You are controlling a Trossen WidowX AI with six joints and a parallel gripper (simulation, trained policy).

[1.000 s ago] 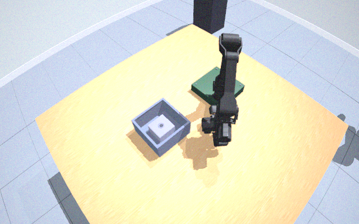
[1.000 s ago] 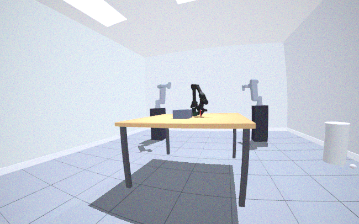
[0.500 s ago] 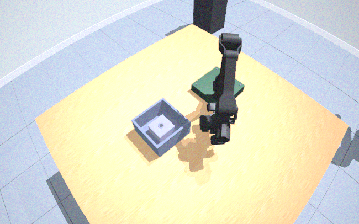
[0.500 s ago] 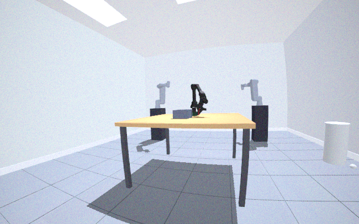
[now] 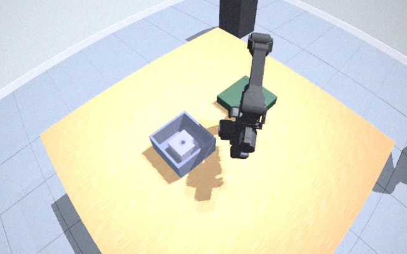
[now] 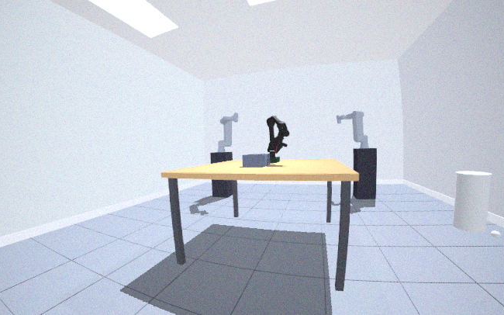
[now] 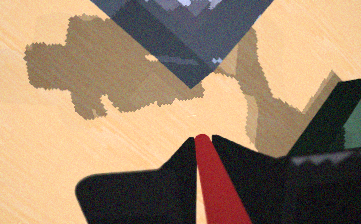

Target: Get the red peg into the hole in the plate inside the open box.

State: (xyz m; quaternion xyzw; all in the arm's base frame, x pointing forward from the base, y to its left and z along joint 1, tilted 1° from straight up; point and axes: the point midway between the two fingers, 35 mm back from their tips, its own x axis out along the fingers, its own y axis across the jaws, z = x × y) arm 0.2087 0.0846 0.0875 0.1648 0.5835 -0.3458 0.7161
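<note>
The plate is 12 cm ahead of my gripper tip, 15 cm to the right of it and 6 cm below it. The rest, counted from my gripper tip: blue-grey box: 12 cm ahead, 15 cm to the right, 8 cm below; red peg: 1 cm to the left, 3 cm above.
</note>
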